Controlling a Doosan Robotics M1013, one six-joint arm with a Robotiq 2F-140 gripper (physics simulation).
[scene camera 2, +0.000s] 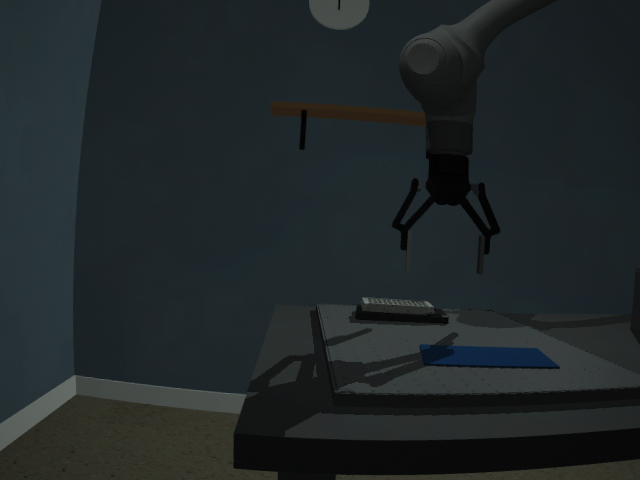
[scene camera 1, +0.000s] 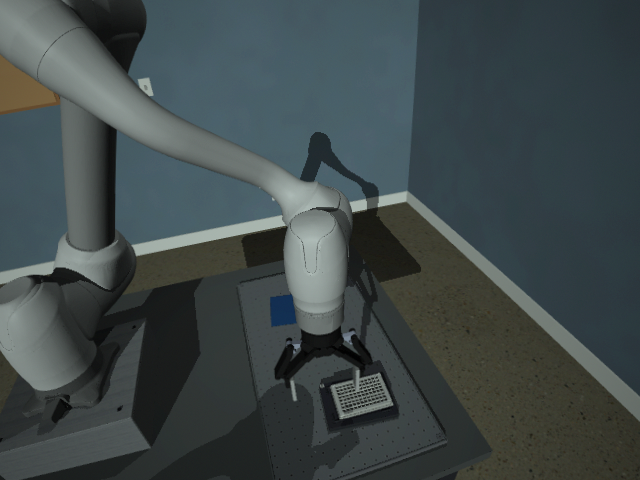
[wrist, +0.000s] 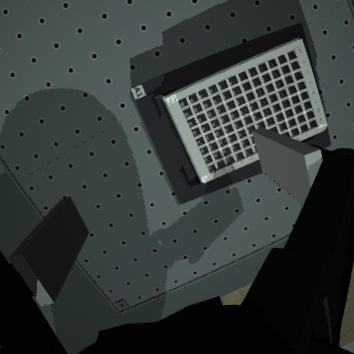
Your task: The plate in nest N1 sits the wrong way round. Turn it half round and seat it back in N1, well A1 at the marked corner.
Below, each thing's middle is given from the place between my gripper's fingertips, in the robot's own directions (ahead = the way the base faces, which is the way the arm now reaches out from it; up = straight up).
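Picture the white well plate [scene camera 1: 372,395]: my gripper is 1 cm to the right of it and 8 cm short of it, 7 cm above it. There's a blue mat [scene camera 2: 436,355] too, and that's 2 cm behind my hand, 36 cm to the left of it and 8 cm below it. The dark nest [scene camera 1: 329,406] is 1 cm to the left of my hand, 8 cm ahead of it and 8 cm below it.
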